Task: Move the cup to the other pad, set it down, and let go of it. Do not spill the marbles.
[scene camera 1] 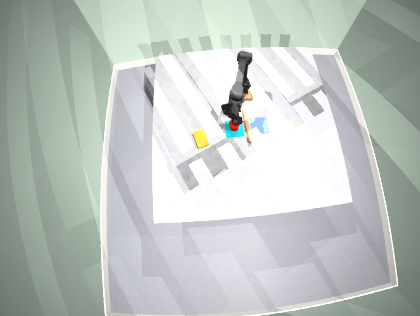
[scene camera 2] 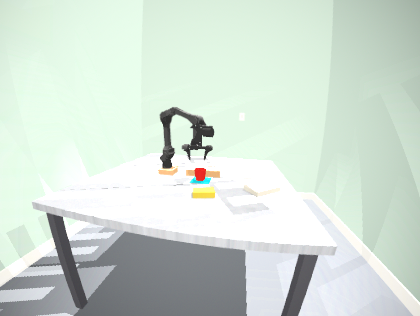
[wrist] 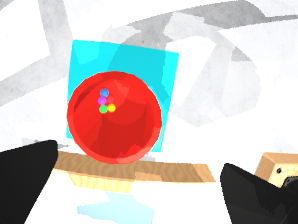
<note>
My gripper (wrist: 140, 163) is open and holds nothing. Further things: a red cup (wrist: 127, 134), a cyan pad (wrist: 156, 67) and a thin wooden stick (wrist: 163, 178).
</note>
